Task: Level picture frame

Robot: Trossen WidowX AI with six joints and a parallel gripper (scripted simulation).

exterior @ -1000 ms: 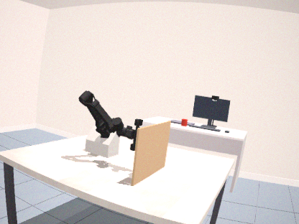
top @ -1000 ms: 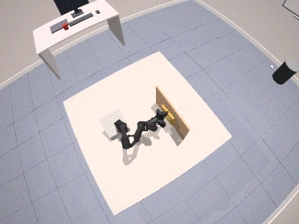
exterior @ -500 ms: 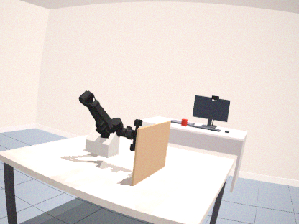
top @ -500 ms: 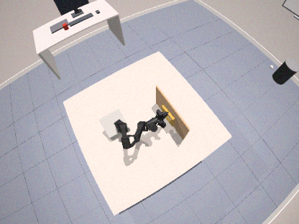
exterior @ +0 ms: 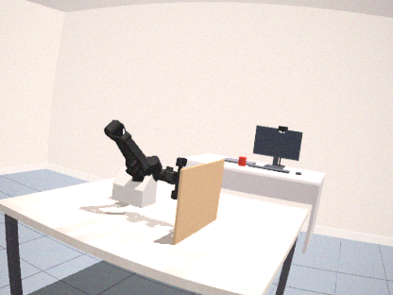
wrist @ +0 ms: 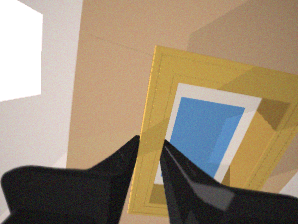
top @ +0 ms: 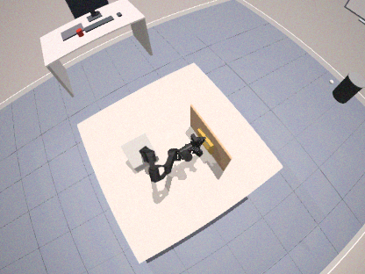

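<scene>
My gripper tip is 50 mm above the picture frame and 10 mm short of it. The rest, counted from my gripper tip: wall board: 70 mm below, 20 mm ahead.
</scene>
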